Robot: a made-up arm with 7 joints.
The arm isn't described. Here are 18 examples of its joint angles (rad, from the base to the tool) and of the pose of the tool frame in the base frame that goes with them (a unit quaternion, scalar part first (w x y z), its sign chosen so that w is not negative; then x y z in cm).
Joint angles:
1: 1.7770 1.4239 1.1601 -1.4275 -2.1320 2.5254 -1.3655
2: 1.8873 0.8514 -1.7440 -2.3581 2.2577 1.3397 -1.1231
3: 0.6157 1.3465 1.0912 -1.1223 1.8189 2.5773 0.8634
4: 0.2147 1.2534 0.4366 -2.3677 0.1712 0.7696 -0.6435
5: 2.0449 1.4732 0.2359 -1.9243 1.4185 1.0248 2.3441
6: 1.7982 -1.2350 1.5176 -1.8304 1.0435 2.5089 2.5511
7: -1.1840 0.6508 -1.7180 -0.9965 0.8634 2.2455 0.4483
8: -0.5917 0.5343 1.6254 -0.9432 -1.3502 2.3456 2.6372
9: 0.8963 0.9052 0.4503 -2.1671 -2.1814 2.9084 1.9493
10: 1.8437 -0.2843 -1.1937 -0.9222 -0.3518 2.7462 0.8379
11: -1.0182 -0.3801 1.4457 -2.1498 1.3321 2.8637 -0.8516
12: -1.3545 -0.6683 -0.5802 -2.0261 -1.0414 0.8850 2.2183
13: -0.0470 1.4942 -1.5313 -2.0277 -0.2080 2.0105 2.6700
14: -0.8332 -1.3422 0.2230 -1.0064 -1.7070 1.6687 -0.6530
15: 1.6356 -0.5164 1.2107 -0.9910 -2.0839 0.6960 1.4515
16: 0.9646 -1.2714 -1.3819 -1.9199 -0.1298 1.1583 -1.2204
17: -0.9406 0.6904 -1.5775 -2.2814 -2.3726 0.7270 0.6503
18: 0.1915 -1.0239 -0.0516 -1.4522 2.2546 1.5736 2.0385
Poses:
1: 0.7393 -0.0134 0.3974 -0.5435 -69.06 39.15 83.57
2: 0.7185 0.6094 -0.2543 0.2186 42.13 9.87 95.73
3: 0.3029 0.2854 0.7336 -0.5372 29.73 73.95 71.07
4: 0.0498 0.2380 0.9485 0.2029 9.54 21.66 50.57
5: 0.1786 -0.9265 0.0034 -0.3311 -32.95 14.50 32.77
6: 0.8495 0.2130 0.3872 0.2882 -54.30 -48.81 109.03
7: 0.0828 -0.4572 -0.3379 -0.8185 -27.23 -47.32 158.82
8: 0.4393 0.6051 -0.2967 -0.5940 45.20 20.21 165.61
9: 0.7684 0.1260 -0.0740 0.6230 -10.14 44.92 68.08
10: 0.5695 0.4809 -0.6557 -0.1202 29.40 -7.60 171.98
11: 0.8861 0.1482 -0.4210 0.1252 42.51 23.96 109.68
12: 0.5316 0.3524 -0.2049 0.7425 -32.82 -24.86 130.86
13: 0.3247 0.6678 0.3313 0.5822 22.91 -64.36 89.63
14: 0.2681 -0.7827 -0.1316 -0.5460 -36.88 61.82 143.59
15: 0.6619 0.4701 -0.5185 -0.2683 -41.95 -31.84 163.94
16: 0.6779 0.4770 -0.2225 0.5132 27.52 -57.78 98.23
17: 0.1483 0.3896 -0.9068 -0.0628 -41.91 -34.84 101.59
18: 0.5919 0.5643 0.5755 0.0083 -17.50 -4.56 164.00
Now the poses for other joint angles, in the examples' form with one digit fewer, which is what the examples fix.
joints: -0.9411 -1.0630 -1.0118 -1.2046 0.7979 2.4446 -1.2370
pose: 0.245 -0.637 -0.657 -0.319 -71.0 17.6 133.4
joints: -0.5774 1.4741 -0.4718 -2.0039 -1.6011 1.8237 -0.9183
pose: 0.306 0.131 0.769 0.545 13.0 -35.4 35.4
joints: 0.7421 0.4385 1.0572 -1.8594 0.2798 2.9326 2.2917
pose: 0.791 0.230 0.391 -0.411 -1.7 66.8 114.6
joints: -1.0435 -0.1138 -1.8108 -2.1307 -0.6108 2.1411 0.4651
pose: 0.077 -0.074 0.184 -0.977 -60.6 -13.2 108.7
